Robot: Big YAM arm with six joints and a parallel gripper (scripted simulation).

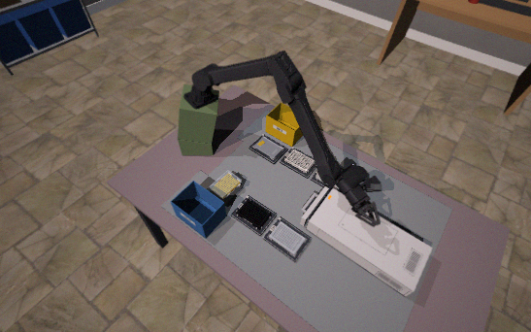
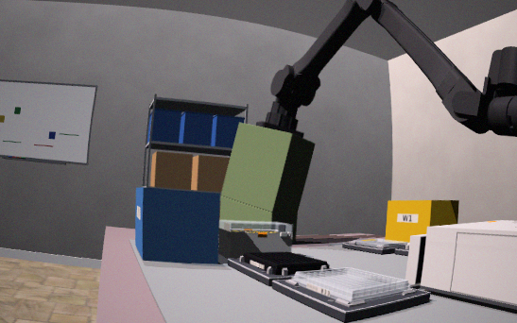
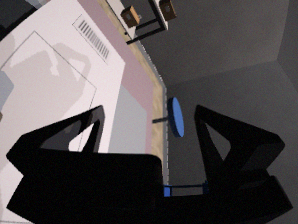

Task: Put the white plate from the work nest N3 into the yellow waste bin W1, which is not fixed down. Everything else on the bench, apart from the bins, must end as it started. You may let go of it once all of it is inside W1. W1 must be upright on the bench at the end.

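My gripper is now 460 mm past the white plate, 130 mm to the right of it and 180 mm above it. The rest, counted from my hand: yellow tip box (290 mm behind, 160 mm to the left, 150 mm below); then clear plate (220 mm behind, 210 mm to the right, 180 mm below); then white instrument (70 mm behind, 10 mm to the left, 160 mm below).
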